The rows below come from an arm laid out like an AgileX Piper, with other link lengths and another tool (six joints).
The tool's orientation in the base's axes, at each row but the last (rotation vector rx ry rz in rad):
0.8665 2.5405 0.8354
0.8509 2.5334 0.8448
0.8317 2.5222 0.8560
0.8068 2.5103 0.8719
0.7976 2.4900 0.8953
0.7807 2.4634 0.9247
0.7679 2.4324 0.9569
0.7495 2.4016 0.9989
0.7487 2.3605 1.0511
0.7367 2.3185 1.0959
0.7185 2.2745 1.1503
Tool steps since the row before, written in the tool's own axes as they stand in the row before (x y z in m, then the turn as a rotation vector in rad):
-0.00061 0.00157 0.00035 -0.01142 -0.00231 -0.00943
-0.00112 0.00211 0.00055 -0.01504 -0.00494 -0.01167
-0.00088 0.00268 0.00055 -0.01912 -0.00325 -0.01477
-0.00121 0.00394 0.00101 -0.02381 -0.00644 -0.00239
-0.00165 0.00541 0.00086 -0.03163 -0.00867 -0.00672
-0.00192 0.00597 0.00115 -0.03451 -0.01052 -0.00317
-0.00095 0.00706 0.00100 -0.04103 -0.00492 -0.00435
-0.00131 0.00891 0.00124 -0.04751 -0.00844 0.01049
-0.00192 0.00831 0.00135 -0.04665 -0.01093 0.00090
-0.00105 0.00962 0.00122 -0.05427 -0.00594 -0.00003
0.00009 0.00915 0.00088 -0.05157 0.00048 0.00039
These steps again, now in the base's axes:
0.00133 0.00077 0.00078 0.00322 -0.01276 0.00717
0.00203 0.00089 0.00105 0.00377 -0.01771 0.00768
0.00206 0.00142 0.00142 0.00609 -0.02053 0.01165
0.00300 0.00225 0.00200 0.01462 -0.01998 0.00105
0.00378 0.00281 0.00325 0.01756 -0.02824 0.00389
0.00424 0.00309 0.00363 0.02098 -0.02951 0.00058
0.00367 0.00421 0.00453 0.02720 -0.03073 0.00650
0.00449 0.00511 0.00603 0.03947 -0.02933 -0.00455
0.00468 0.00417 0.00594 0.03244 -0.03527 -0.00078
0.00409 0.00516 0.00719 0.03888 -0.03798 0.00513
0.00261 0.00520 0.00712 0.03864 -0.03275 0.00974

